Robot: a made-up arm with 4 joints.
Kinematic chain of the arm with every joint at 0, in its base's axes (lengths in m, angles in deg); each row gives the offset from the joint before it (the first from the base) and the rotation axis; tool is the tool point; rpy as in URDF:
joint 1: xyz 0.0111 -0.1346 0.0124 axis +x
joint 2: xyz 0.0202 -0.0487 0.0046 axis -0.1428 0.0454 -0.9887
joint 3: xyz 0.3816 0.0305 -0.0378 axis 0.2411 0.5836 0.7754
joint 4: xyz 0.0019 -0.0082 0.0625 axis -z
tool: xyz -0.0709 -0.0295 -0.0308 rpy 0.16 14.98 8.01
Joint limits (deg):
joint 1: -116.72..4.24
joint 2: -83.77..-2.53
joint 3: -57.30..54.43
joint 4: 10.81..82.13
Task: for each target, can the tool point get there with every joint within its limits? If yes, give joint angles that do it. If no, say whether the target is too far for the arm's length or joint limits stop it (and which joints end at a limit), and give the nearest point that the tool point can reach.
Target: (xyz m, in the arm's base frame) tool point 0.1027 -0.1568 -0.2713
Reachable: yes | joints -101.28 -64.14 -17.37 60.07
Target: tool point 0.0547 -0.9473 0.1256
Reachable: no: too far | nearest point 0.1724 -0.2584 -0.1996 | short by 0.771 m
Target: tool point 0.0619 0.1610 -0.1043
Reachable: yes | joints -28.86 -70.16 -25.94 75.44
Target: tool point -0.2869 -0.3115 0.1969
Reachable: no: joint limits stop it (at a limit: joint 1, joint 2, joint 3, joint 4) | nearest point -0.0030 -0.2466 -0.2356 | short by 0.521 m
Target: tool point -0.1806 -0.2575 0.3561
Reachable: no: joint limits stop it (at a limit: joint 1, joint 2) | nearest point 0.0184 0.1327 0.1061 | short by 0.504 m
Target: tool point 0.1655 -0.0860 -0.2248
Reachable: yes | joints -76.79 -52.77 -48.20 17.61
